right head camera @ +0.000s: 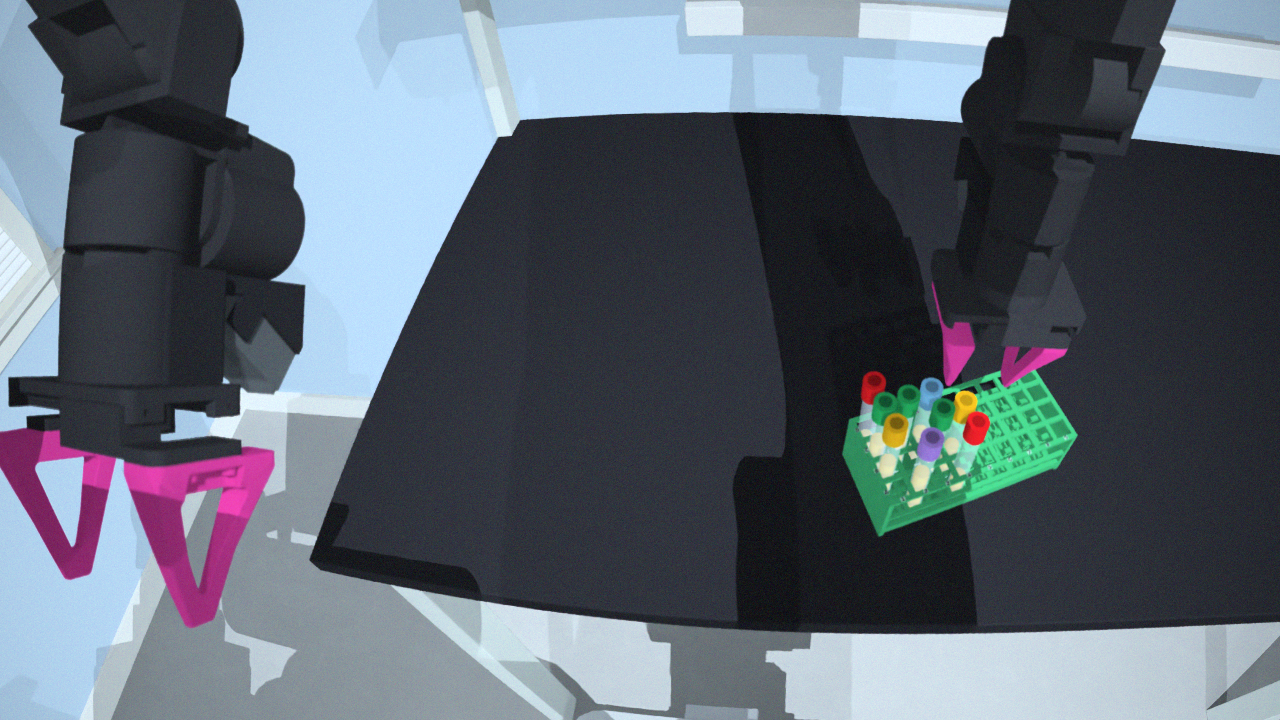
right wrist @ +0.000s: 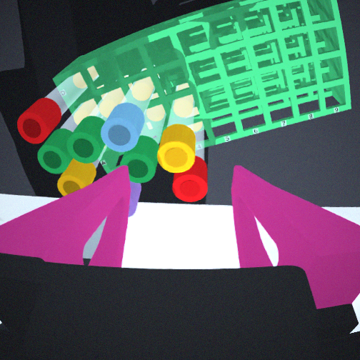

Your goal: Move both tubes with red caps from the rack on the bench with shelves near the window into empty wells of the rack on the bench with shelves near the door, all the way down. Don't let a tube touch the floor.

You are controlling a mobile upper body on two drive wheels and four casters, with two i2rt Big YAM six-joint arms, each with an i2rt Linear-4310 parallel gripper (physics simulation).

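Places are measured from the left arm's base along level axes (x left, y back, z up), in metres.
Where they show: left gripper, between the fingertips: (right head camera: 133,598); right gripper, between the fingertips: (right head camera: 975,380).
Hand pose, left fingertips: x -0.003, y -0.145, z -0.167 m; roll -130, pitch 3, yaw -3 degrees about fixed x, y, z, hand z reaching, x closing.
Observation:
Each offset is from my left fingertips to the centre of the thing. "spot": to the spot under its first point. Level surfaces: height alone.
A green rack @[dx -0.448, dy -0.304, dz -0.300 m] (right head camera: 971,497) (right wrist: 260,70) stands on the dark bench top and holds several capped tubes at its left part; the wells at its right part are empty. One red-capped tube @[dx -0.355, dy -0.304, dz -0.265 m] (right head camera: 873,386) (right wrist: 39,120) stands at the rack's far left corner. The other red-capped tube @[dx -0.438, dy -0.267, dz -0.265 m] (right head camera: 976,428) (right wrist: 190,180) stands near the rack's middle, beside a yellow-capped one. My right gripper (right head camera: 977,383) (right wrist: 180,177) is partly open and empty, above the rack's back edge in the head camera view. My left gripper (right head camera: 136,601) is wide open and empty, left of the bench. The second rack does not show.
Tubes with green, blue @[dx -0.403, dy -0.299, dz -0.265 m] (right head camera: 930,392) (right wrist: 122,127), purple @[dx -0.398, dy -0.251, dz -0.265 m] (right head camera: 930,444) and yellow @[spot: dx -0.426, dy -0.283, dz -0.210 m] (right head camera: 964,405) (right wrist: 176,148) caps stand close around the red-capped ones. The dark bench top @[dz -0.328 m] (right head camera: 626,358) reaches beyond the right picture edge. A pale post (right head camera: 491,67) stands at its back left corner.

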